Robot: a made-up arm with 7 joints.
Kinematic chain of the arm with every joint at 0, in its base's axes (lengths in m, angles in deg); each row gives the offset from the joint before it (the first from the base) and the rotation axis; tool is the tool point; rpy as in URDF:
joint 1: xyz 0 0 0.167 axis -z
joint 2: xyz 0 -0.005 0.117 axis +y
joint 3: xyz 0 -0.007 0.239 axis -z
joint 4: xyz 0 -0.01 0.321 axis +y
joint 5: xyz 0 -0.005 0.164 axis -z
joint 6: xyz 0 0 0.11 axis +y
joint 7: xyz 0 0 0.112 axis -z
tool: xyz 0 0 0 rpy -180 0 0
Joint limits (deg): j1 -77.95..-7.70 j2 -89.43..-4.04 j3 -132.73..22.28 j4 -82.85..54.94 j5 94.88..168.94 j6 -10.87..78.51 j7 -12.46..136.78
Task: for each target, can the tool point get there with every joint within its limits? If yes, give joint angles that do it. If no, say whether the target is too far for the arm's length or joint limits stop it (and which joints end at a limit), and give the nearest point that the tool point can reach.
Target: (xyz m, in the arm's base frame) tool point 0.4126 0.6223 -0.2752
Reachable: no: joint limits stop it (at a limit: joint 1, joint 2, joint 3, joint 4, joint 5) | nearest point -0.5024 0.0081 -0.0180 | short by 1.132 m
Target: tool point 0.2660 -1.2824 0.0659
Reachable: no: too far | nearest point 0.0634 -0.8827 0.1880 | short by 0.464 m
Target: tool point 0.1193 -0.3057 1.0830
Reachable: yes | joints -72.49 -29.17 -118.53 -33.12 149.63 42.89 70.01
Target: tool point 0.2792 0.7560 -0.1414
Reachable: no: joint limits stop it (at a limit: joint 1, joint 2, joint 3, joint 4, joint 5) | nearest point -0.5022 0.0080 -0.0177 | short by 1.089 m
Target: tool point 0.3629 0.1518 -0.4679
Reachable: no: joint limits stop it (at a limit: joint 1, joint 2, joint 4, joint 5) | nearest point 0.0317 -0.5233 -0.0199 | short by 0.875 m
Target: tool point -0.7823 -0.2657 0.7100
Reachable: yes | joints -23.12 -68.33 -67.91 17.69 105.17 22.78 88.01
